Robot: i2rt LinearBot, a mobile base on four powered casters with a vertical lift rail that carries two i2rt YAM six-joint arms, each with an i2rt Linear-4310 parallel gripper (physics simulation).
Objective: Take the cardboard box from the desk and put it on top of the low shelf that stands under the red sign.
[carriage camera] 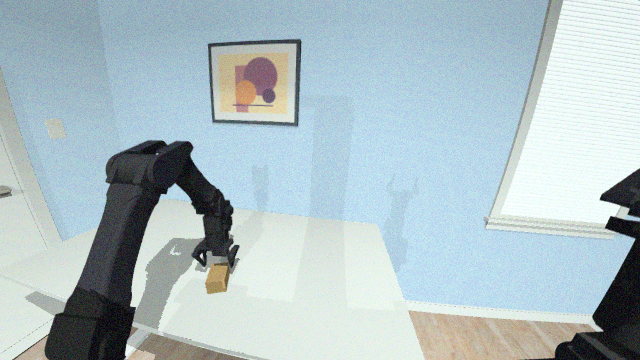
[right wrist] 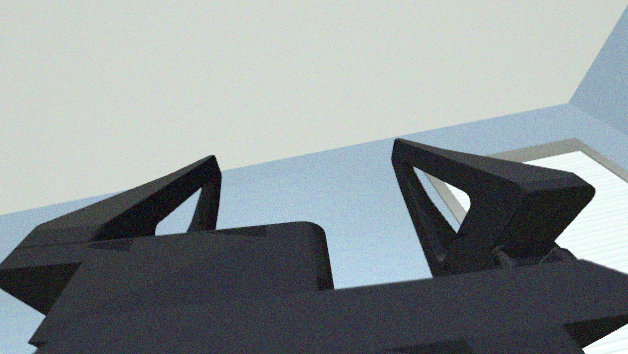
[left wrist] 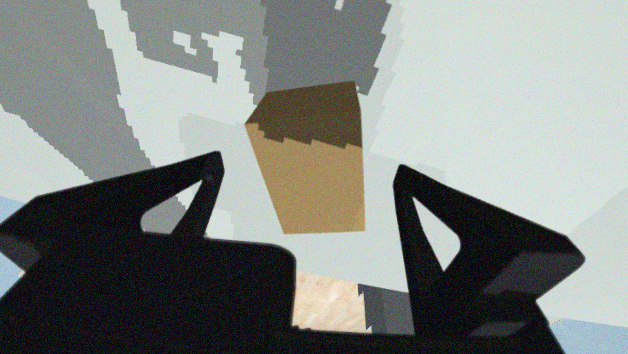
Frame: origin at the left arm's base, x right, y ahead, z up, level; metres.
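Seen in the pictures: left gripper, fingertip midpoint: [carriage camera: 218, 266] [left wrist: 309, 167]; right gripper, fingertip midpoint: [right wrist: 306, 156].
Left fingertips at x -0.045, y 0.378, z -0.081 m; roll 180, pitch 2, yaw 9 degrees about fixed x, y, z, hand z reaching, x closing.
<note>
A point is followed by its place in that frame.
The cardboard box [carriage camera: 217, 281] {y 0.323, x -0.017, z -0.090 m} [left wrist: 320, 185] {y 0.361, x -0.035, z -0.088 m}, a small tan block, sits on the white desk [carriage camera: 280, 320] {y 0.258, x 0.214, z -0.138 m} [left wrist: 500, 90] {y 0.431, x 0.068, z -0.138 m}. My left gripper [carriage camera: 217, 265] {y 0.378, x -0.045, z -0.081 m} [left wrist: 309, 167] {y 0.378, x -0.045, z -0.081 m} is open and points down at the desk, close over the far end of the box. In the left wrist view the box lies ahead of and between the spread fingertips, with a gap on each side; its upper end is in shadow. My right gripper [right wrist: 306, 156] {y 0.021, x 0.657, z 0.443 m} is open and empty, raised away from the desk at the right edge of the carriage view. The low shelf and the red sign do not show.
A framed picture [carriage camera: 255, 120] {y 0.958, x -0.124, z 0.432 m} hangs on the blue wall [carriage camera: 440, 125] {y 0.902, x 0.907, z 0.471 m} behind the desk. A window with blinds [carriage camera: 580, 125] {y 0.838, x 1.669, z 0.550 m} is at the right. Wooden floor [carriage camera: 480, 335] {y 0.701, x 1.462, z -0.858 m} shows right of the desk. A white door [carriage camera: 15, 225] {y 0.448, x -1.319, z -0.130 m} stands at the far left.
</note>
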